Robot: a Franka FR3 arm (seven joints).
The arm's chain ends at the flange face. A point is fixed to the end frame.
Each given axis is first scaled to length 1.
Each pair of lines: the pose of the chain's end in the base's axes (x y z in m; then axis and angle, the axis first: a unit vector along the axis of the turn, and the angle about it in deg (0 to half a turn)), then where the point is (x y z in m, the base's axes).
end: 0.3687, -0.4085, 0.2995, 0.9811, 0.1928, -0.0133, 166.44
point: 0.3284 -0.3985 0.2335
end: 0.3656, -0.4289, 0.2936, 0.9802, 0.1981, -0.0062, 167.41
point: 0.3257 -0.4181 0.2274
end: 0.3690, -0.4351, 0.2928, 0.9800, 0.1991, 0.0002, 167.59
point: 0.3299 -0.4241 0.2262
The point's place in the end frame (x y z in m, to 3 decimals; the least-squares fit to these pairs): -0.029 -0.039 0.061
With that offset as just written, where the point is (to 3 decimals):
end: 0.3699, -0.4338, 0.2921, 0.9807, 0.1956, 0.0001, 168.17
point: 0.331 -0.422 0.226
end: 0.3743, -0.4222, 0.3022, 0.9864, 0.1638, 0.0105, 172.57
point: 0.337 -0.403 0.237
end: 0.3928, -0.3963, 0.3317, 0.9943, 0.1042, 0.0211, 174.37
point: 0.360 -0.370 0.266
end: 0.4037, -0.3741, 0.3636, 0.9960, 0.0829, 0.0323, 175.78
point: 0.373 -0.345 0.298
